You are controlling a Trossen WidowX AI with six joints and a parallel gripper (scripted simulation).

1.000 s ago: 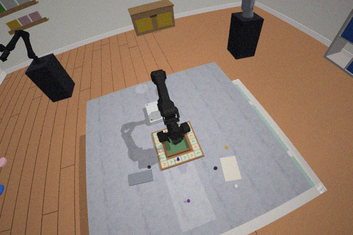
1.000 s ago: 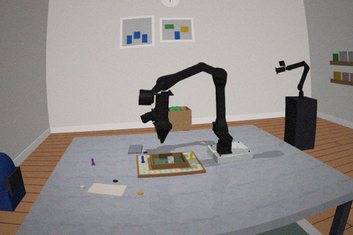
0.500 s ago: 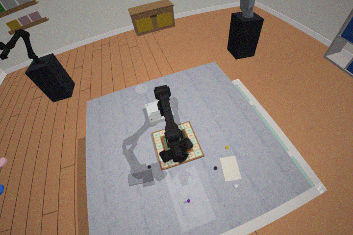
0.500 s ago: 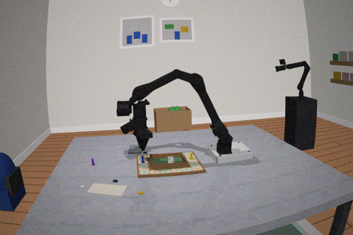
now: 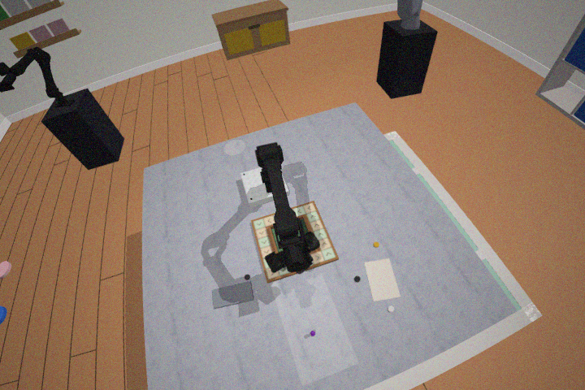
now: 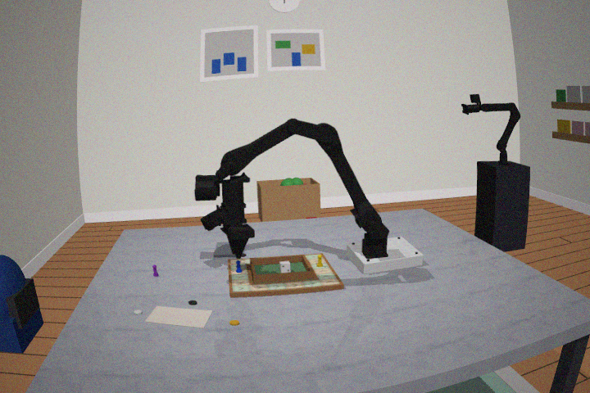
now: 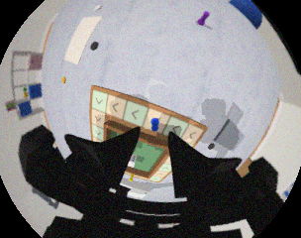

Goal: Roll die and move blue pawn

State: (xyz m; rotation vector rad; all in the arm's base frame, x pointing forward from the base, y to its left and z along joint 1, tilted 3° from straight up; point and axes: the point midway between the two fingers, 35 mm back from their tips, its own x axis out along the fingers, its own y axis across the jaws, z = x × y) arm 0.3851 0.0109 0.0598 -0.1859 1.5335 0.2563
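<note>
Right now my gripper tip is 30 mm above the blue pawn. Round my gripper tip: yellow pawn 230 mm behind, 30 mm below, 20 mm to the right; white die 130 mm behind, 30 mm below, 10 mm to the left; green felt tray 120 mm behind, 50 mm below, 10 mm to the left.
</note>
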